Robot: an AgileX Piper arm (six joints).
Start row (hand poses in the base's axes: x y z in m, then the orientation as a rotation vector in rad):
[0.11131, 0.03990, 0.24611, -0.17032, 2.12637, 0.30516]
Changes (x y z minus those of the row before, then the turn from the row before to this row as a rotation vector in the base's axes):
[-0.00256, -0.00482, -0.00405, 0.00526, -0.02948, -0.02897]
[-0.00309, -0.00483, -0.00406, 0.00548, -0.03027, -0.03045]
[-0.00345, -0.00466, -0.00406, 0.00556, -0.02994, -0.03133]
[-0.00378, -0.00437, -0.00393, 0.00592, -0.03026, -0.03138]
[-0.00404, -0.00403, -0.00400, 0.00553, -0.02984, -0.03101]
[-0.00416, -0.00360, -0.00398, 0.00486, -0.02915, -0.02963]
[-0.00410, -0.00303, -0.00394, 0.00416, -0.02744, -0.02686]
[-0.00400, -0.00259, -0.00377, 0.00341, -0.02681, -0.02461]
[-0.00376, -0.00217, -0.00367, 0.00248, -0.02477, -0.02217]
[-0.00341, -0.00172, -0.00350, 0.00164, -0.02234, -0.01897]
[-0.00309, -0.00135, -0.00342, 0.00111, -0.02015, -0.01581]
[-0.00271, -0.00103, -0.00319, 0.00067, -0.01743, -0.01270]
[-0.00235, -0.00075, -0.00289, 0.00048, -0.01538, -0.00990]
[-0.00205, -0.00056, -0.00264, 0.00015, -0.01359, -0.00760]
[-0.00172, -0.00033, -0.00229, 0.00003, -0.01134, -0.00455]
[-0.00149, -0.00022, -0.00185, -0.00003, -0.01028, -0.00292]
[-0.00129, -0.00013, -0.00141, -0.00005, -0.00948, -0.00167]
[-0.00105, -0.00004, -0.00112, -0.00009, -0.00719, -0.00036]
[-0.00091, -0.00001, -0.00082, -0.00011, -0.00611, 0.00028]
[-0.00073, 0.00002, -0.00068, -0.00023, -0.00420, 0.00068]
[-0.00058, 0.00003, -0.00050, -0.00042, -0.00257, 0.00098]
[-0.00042, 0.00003, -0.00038, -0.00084, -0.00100, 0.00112]
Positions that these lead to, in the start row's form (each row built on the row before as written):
[0.10875, 0.03508, 0.24206, -0.14002, 2.09685, 0.28951]
[0.10566, 0.03025, 0.23800, -0.10849, 2.06622, 0.27321]
[0.10221, 0.02559, 0.23394, -0.07633, 2.03558, 0.25660]
[0.09843, 0.02122, 0.23001, -0.04430, 2.00423, 0.24041]
[0.09439, 0.01719, 0.22601, -0.01321, 1.97303, 0.22421]
[0.09023, 0.01359, 0.22203, 0.01581, 1.94234, 0.20839]
[0.08613, 0.01056, 0.21809, 0.04156, 1.91329, 0.19388]
[0.08213, 0.00797, 0.21432, 0.06447, 1.88485, 0.18027]
[0.07837, 0.00580, 0.21065, 0.08444, 1.85851, 0.16753]
[0.07496, 0.00408, 0.20715, 0.10092, 1.83475, 0.15626]
[0.07187, 0.00273, 0.20373, 0.11422, 1.81336, 0.14672]
[0.06916, 0.00170, 0.20054, 0.12456, 1.79490, 0.13894]
[0.06681, 0.00095, 0.19765, 0.13238, 1.77870, 0.13293]
[0.06476, 0.00039, 0.19501, 0.13803, 1.76448, 0.12822]
[0.06304, 0.00006, 0.19272, 0.14108, 1.75277, 0.12551]
[0.06155, -0.00016, 0.19087, 0.14274, 1.74226, 0.12389]
[0.06026, -0.00029, 0.18946, 0.14336, 1.73266, 0.12312]
[0.05921, -0.00033, 0.18834, 0.14301, 1.72546, 0.12316]
[0.05830, -0.00034, 0.18752, 0.14218, 1.71940, 0.12359]
[0.05757, -0.00032, 0.18684, 0.14108, 1.71528, 0.12411]
[0.05699, -0.00029, 0.18634, 0.13972, 1.71282, 0.12461]
[0.05657, -0.00026, 0.18596, 0.13806, 1.71196, 0.12477]

